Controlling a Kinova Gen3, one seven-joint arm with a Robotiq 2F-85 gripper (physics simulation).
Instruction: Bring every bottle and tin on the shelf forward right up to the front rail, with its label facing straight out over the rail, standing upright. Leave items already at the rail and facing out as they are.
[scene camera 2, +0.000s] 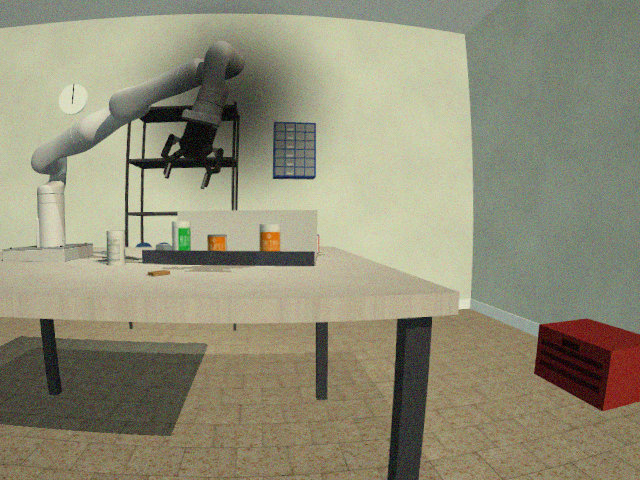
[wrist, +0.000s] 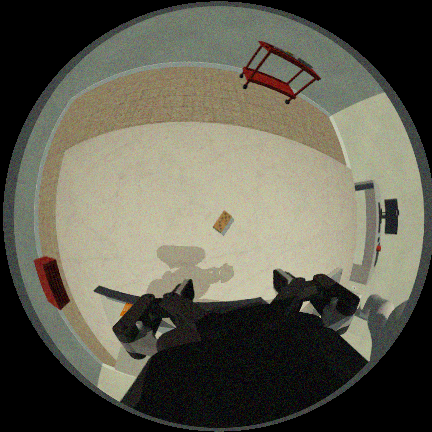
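Where they show: gripper, fingertip midpoint: (scene camera 2: 184, 183) (wrist: 233, 283); arm's base, link origin: (scene camera 2: 52, 246).
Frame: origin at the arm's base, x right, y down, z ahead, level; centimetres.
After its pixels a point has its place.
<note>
My gripper (scene camera 2: 186, 179) @[x 40.0, y -16.8, z 46.4 cm] (wrist: 233, 283) @[x 40.0, y -16.8, z 46.4 cm] is open and empty, high above the shelf in the scene view. Behind the dark front rail (scene camera 2: 227, 258) @[x 27.0, y 2.4, z 58.1 cm] (wrist: 112, 294) @[x 32.6, y 1.6, z 74.4 cm] stand three upright items. A white-capped bottle with a green label (scene camera 2: 184, 237) @[x 10.0, y -2.8, z 46.1 cm] is at the left, its label showing toward the right side. A short orange tin (scene camera 2: 217, 242) @[x 25.5, y -1.9, z 55.5 cm] is in the middle. A white-capped orange bottle (scene camera 2: 269, 238) @[x 29.8, y -3.0, z 69.4 cm] is at the right, label outward. Their exact gaps to the rail are hidden. In the wrist view, an orange patch (wrist: 126, 310) @[x 29.8, y -2.5, z 69.6 cm] shows beside the left finger; the gripper hides most of the shelf.
A white cylindrical container (scene camera 2: 115, 248) @[x 23.1, y -0.5, z 26.5 cm] stands on the table left of the shelf. A small orange-brown block (scene camera 2: 158, 272) @[x 46.2, y 3.6, z 40.5 cm] (wrist: 223, 222) @[x 44.3, y 3.5, z 40.3 cm] lies in front of the rail. The shelf's pale back panel (scene camera 2: 294, 229) @[x 4.1, y -4.9, z 83.1 cm] rises behind the items. A dark rack (scene camera 2: 235, 191) stands by the wall.
</note>
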